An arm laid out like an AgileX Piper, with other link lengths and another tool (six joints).
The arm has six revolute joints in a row. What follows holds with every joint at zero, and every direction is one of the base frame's.
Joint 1 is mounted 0.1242 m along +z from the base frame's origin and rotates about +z.
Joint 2 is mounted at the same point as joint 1 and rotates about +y.
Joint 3 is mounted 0.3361 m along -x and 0.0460 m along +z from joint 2 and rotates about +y.
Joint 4 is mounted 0.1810 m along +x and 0.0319 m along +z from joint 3 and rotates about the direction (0.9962, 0, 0.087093).
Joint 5 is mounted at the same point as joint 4 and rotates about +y.
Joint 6 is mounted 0.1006 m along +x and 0.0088 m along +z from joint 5 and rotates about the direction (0.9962, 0, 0.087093).
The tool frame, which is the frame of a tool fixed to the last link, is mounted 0.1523 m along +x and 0.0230 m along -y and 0.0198 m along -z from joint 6; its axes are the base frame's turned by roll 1.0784, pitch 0.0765 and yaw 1.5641 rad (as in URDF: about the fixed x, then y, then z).
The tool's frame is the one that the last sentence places.
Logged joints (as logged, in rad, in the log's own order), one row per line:
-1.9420, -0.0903, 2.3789, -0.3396, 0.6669, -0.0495
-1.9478, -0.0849, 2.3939, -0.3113, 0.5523, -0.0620
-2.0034, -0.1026, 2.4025, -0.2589, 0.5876, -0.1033
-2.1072, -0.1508, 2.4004, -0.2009, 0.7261, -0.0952
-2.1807, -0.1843, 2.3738, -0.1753, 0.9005, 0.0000
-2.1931, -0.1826, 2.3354, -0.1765, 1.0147, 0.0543
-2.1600, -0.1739, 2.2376, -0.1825, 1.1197, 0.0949
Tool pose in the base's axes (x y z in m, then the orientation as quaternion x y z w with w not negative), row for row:
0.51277, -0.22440, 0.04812, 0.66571, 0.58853, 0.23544, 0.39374
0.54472, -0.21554, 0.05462, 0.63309, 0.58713, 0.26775, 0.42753
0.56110, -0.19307, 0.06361, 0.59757, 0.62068, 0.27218, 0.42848
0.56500, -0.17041, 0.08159, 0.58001, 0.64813, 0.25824, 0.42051
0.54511, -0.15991, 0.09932, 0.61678, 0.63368, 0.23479, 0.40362
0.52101, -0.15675, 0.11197, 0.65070, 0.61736, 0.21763, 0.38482
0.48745, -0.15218, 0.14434, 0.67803, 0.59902, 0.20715, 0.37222
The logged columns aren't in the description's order. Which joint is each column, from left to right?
Columns, left to right: joint 3, joint 4, joint 2, joint 1, joint 5, joint 6.
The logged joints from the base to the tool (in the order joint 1, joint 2, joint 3, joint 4, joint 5, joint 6), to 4 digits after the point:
-0.3396, 2.3789, -1.9420, -0.0903, 0.6669, -0.0495
-0.3113, 2.3939, -1.9478, -0.0849, 0.5523, -0.0620
-0.2589, 2.4025, -2.0034, -0.1026, 0.5876, -0.1033
-0.2009, 2.4004, -2.1072, -0.1508, 0.7261, -0.0952
-0.1753, 2.3738, -2.1807, -0.1843, 0.9005, 0.0000
-0.1765, 2.3354, -2.1931, -0.1826, 1.0147, 0.0543
-0.1825, 2.2376, -2.1600, -0.1739, 1.1197, 0.0949

